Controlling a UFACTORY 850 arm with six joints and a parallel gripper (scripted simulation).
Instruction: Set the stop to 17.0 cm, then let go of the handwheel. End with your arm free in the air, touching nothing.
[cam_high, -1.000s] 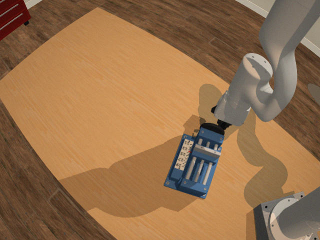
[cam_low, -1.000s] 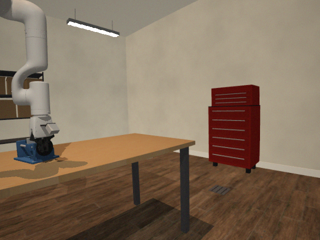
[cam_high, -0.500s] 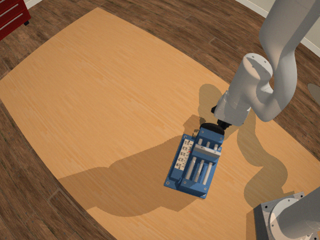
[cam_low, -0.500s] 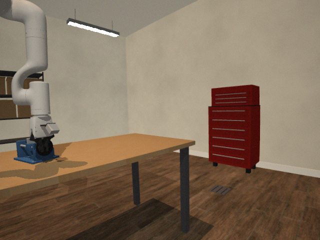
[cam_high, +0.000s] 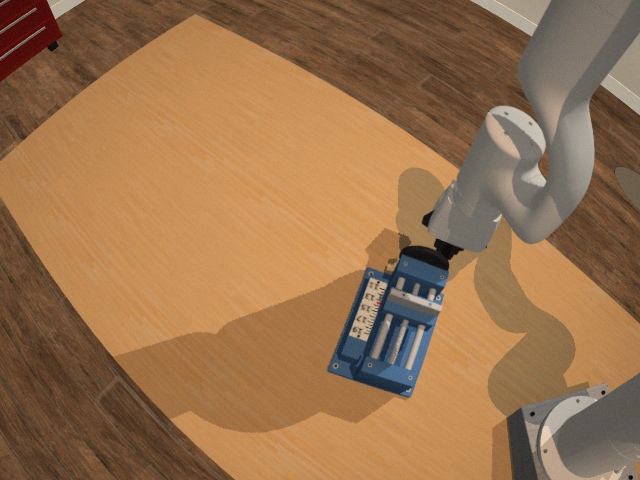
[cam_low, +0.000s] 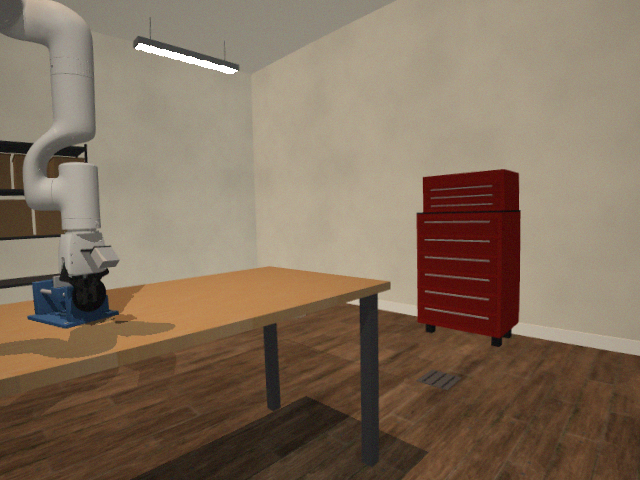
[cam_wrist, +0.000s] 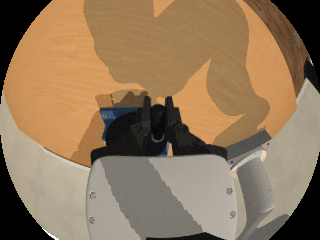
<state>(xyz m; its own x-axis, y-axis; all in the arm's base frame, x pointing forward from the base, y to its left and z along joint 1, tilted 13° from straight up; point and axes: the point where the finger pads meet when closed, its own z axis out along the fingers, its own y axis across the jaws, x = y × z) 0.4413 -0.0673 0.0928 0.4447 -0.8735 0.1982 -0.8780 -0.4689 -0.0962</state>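
The black handwheel lies 2 cm to the left of my hand. Also, from my hand: grey stop bar 2 cm behind, 13 cm to the left, 1 cm above.
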